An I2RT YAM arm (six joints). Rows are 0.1 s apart.
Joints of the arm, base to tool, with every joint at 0 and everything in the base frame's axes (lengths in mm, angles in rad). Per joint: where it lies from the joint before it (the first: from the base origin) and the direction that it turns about. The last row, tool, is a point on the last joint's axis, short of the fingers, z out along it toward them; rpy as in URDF.
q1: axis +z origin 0 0 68
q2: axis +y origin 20 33.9 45.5
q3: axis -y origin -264 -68.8 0
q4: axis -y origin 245 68.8 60
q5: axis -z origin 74 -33.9 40.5
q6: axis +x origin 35.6 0 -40.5
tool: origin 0 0 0 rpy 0 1.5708 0
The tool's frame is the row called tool.
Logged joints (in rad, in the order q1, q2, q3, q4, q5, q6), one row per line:
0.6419, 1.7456, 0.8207, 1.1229, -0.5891, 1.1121
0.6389, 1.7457, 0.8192, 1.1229, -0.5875, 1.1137
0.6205, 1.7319, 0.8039, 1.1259, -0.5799, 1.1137
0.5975, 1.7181, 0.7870, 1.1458, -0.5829, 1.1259
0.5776, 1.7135, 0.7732, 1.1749, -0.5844, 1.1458
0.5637, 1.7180, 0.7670, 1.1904, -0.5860, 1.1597
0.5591, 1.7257, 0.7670, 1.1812, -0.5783, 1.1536
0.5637, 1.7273, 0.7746, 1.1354, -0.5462, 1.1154
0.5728, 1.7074, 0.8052, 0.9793, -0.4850, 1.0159
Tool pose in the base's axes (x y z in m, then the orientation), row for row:
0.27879, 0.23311, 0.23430, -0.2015, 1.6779, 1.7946
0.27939, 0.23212, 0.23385, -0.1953, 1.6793, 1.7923
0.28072, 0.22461, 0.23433, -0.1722, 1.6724, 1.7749
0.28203, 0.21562, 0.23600, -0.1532, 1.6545, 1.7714
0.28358, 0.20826, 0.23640, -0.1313, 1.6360, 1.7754
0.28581, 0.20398, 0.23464, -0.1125, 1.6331, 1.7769
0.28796, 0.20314, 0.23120, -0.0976, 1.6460, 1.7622
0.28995, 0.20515, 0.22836, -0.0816, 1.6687, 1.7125
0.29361, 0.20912, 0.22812, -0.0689, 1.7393, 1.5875
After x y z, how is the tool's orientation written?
As a rotation vector, in radians.
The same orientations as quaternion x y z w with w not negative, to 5 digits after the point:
-0.07711, 0.64210, 0.68676, 0.33185
-0.07476, 0.64282, 0.68607, 0.33243
-0.06620, 0.64297, 0.68238, 0.34141
-0.05911, 0.63841, 0.68351, 0.34894
-0.05079, 0.63282, 0.68674, 0.35405
-0.04353, 0.63195, 0.68760, 0.35489
-0.03779, 0.63732, 0.68232, 0.35613
-0.03174, 0.64912, 0.66616, 0.36587
-0.02702, 0.68204, 0.62251, 0.38284

